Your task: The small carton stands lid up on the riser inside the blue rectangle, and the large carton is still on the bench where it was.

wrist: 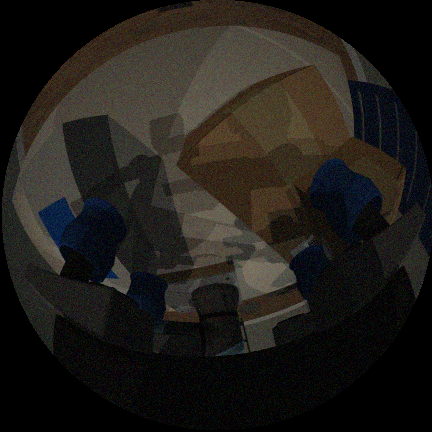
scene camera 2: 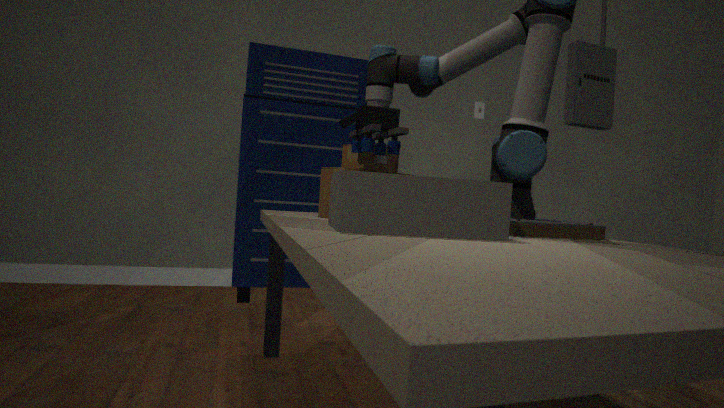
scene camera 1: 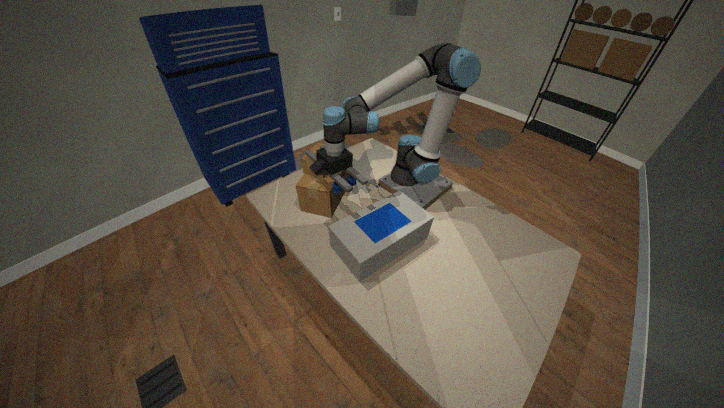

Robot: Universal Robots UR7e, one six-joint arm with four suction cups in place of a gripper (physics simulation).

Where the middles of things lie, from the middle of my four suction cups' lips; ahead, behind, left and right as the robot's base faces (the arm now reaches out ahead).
My suction cup is 6 cm past the small carton [scene camera 2: 389, 162], 15 cm to the left of it and 2 cm above it. The rest, counted from my suction cup: grey riser [scene camera 1: 367, 240] 2 cm ahead, 26 cm to the left, 15 cm below; then large carton [scene camera 1: 315, 195] 7 cm behind, 12 cm to the right, 13 cm below.
